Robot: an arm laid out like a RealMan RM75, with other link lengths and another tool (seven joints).
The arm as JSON. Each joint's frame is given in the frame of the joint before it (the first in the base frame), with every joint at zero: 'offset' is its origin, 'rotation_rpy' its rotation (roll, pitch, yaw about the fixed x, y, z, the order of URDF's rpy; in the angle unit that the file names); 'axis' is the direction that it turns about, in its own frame. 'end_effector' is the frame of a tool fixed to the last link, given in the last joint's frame.
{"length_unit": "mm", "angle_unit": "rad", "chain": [
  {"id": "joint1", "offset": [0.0, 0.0, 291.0], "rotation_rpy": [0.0, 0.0, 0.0], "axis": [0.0, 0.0, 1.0]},
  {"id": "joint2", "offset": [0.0, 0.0, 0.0], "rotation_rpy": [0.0, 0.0, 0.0], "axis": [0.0, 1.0, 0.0]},
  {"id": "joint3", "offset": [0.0, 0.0, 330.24], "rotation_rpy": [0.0, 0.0, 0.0], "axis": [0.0, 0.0, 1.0]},
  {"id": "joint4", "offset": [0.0, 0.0, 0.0], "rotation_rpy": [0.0, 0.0, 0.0], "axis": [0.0, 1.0, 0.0]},
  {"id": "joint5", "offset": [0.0, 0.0, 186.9], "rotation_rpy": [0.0, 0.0, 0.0], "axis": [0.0, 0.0, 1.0]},
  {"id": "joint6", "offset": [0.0, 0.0, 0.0], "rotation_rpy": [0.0, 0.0, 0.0], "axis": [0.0, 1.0, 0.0]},
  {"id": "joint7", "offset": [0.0, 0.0, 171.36], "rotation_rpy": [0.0, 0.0, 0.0], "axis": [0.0, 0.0, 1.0]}
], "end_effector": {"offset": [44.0, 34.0, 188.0], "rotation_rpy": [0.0, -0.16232, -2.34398]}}
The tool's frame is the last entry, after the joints.
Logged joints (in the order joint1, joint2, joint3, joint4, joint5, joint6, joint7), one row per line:
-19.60 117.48 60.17 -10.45 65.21 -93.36 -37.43
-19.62 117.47 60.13 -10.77 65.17 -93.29 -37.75
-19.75 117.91 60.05 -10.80 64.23 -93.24 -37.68
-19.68 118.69 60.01 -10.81 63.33 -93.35 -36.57
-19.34 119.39 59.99 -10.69 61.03 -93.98 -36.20
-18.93 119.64 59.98 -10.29 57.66 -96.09 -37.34
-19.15 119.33 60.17 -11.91 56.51 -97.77 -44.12
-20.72 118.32 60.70 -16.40 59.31 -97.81 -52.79
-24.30 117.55 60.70 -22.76 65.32 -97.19 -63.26
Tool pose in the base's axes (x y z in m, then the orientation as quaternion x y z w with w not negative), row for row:
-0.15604 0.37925 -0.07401 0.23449 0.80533 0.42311 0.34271
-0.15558 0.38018 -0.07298 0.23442 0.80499 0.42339 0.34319
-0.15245 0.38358 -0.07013 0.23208 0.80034 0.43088 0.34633
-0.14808 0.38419 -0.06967 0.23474 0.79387 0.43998 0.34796
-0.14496 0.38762 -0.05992 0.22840 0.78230 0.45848 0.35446
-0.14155 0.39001 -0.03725 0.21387 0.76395 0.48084 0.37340
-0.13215 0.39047 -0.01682 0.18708 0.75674 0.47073 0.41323
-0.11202 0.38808 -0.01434 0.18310 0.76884 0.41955 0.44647
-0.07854 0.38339 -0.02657 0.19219 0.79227 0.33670 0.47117
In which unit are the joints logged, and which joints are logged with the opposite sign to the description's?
The joints are logged in degrees. Opposite sign: joint2, joint4, joint6.
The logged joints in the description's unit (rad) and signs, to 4 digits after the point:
-0.3421 -2.0504 1.0502 0.1824 1.1381 1.6294 -0.6533
-0.3424 -2.0502 1.0495 0.1880 1.1374 1.6282 -0.6589
-0.3447 -2.0579 1.0481 0.1885 1.1210 1.6273 -0.6576
-0.3435 -2.0715 1.0474 0.1887 1.1053 1.6293 -0.6383
-0.3375 -2.0837 1.0470 0.1866 1.0652 1.6403 -0.6318
-0.3304 -2.0881 1.0468 0.1796 1.0064 1.6771 -0.6517
-0.3342 -2.0827 1.0502 0.2079 0.9863 1.7064 -0.7700
-0.3616 -2.0651 1.0594 0.2862 1.0352 1.7071 -0.9214
-0.4241 -2.0516 1.0594 0.3972 1.1400 1.6963 -1.1041

